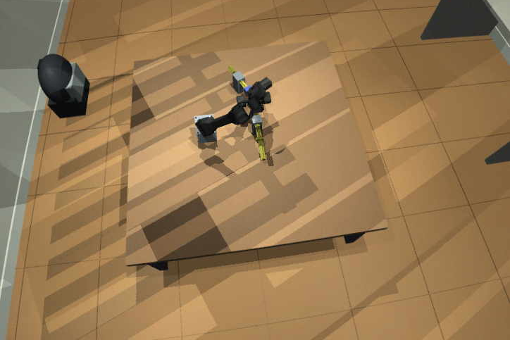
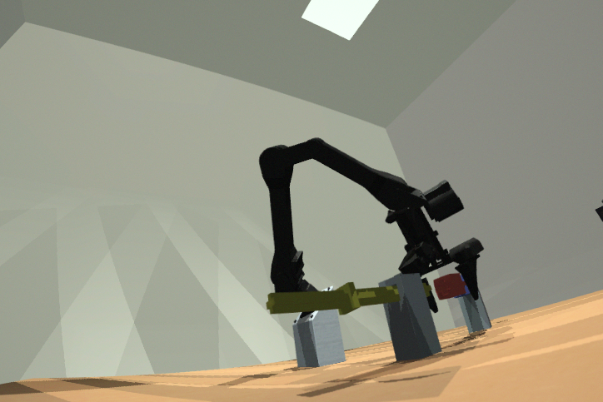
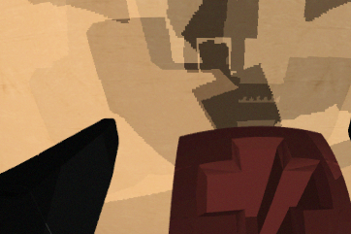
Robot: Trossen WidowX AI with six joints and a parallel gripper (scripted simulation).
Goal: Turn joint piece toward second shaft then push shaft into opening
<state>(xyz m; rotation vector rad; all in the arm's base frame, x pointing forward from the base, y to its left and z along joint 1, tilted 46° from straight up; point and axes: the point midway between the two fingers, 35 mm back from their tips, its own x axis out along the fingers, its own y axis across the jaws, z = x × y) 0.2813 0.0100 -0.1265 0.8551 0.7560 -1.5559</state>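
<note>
Now: the red joint piece 10 mm to the left of my gripper tip and 40 mm above it.
</note>
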